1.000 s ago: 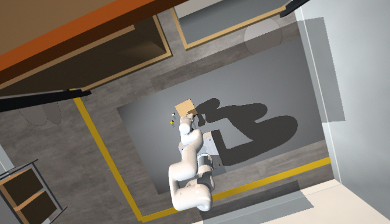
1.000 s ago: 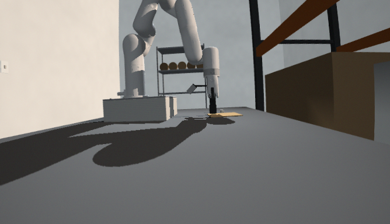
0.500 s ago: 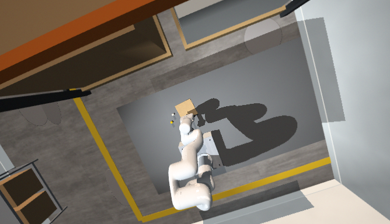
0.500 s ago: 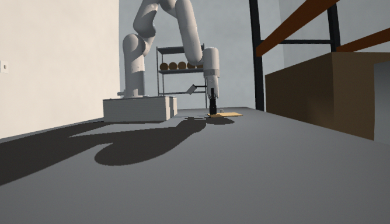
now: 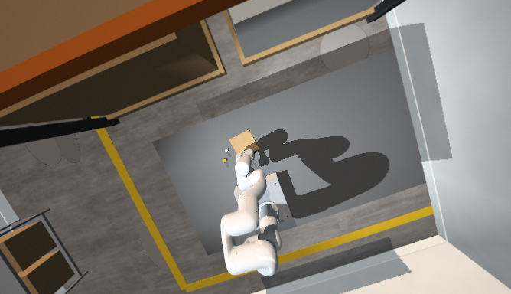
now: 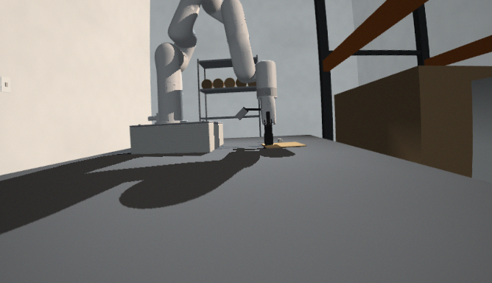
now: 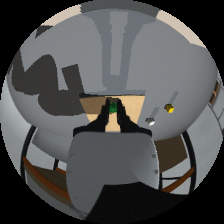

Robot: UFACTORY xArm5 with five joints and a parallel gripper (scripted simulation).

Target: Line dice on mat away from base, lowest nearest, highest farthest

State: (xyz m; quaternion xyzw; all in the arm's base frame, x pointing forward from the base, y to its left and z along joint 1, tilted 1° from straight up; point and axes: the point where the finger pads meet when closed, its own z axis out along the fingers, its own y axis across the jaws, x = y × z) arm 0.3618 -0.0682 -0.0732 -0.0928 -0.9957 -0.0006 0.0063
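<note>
The green die lies 1 cm below my hand. Also, from my hand: yellow die (15 cm to the left, 2 cm below, 2 cm ahead); white die (10 cm to the left, 7 cm ahead, 2 cm below); tan mat (5 cm ahead, 2 cm below, 1 cm to the right).
</note>
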